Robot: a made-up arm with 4 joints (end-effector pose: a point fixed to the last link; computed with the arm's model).
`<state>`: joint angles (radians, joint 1 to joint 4).
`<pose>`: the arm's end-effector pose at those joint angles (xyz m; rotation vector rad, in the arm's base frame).
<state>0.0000 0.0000 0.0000 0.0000</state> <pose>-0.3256 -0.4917 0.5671 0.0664 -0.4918 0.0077</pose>
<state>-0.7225 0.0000 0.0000 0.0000</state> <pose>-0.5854 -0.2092 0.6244 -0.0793 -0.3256 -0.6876</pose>
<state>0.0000 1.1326 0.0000 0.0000</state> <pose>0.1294 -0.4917 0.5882 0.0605 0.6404 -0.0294</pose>
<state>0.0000 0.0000 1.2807 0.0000</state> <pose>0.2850 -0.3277 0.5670 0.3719 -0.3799 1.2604</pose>
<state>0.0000 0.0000 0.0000 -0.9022</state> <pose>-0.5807 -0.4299 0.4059 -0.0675 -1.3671 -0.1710</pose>
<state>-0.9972 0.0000 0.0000 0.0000</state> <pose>-0.6205 -0.0667 0.6572 -0.1357 -0.2514 -0.9490</pose>
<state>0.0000 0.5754 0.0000 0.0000</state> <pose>-0.0973 -0.4917 0.6440 0.0652 0.0834 -0.0114</pose>
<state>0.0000 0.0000 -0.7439 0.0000</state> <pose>-0.6070 -0.2296 0.5671 -0.1195 -0.4932 -0.7206</pose>
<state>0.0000 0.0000 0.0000 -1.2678</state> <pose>-0.6242 -0.3967 0.2896 -0.1275 -1.7201 -0.2477</pose>
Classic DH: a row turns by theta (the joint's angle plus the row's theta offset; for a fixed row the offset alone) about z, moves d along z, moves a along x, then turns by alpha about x. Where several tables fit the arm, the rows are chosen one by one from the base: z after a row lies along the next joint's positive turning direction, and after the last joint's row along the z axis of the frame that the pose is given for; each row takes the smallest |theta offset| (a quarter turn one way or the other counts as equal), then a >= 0, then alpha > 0; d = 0 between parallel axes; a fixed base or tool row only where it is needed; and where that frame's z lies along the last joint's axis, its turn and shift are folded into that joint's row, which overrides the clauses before.
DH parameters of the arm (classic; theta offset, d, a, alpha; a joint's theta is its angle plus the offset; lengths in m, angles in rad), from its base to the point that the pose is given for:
base (fixed): -0.1705 0.561 -0.0701 0.2397
joint 1: 0.1755 -0.3501 -0.0266 -1.807
joint 2: 0.0415 -0.0938 -0.0488 1.5708
joint 3: -0.0805 0.1142 -0.113 -1.3211
joint 4: -0.4871 -0.4715 0.127 1.4533
tool (fixed): 0.1791 0.332 0 0

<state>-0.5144 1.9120 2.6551 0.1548</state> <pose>0.2078 0.2639 -0.2111 2.5850 -0.1155 0.8797</pose>
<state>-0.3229 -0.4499 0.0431 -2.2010</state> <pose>-0.5213 -0.2164 -0.1472 -0.6480 -2.9659 -0.5627</pose>
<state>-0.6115 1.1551 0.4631 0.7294</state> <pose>-0.0882 -0.5086 0.1015 0.8930 1.2884 -0.0224</pose>
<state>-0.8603 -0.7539 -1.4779 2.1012</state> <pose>-0.5121 0.1134 -0.0985 1.5478 -0.0950 -1.0468</pose>
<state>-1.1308 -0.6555 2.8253 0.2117</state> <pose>0.2977 0.2374 0.6000 -0.0757 0.1615 1.7795</pose>
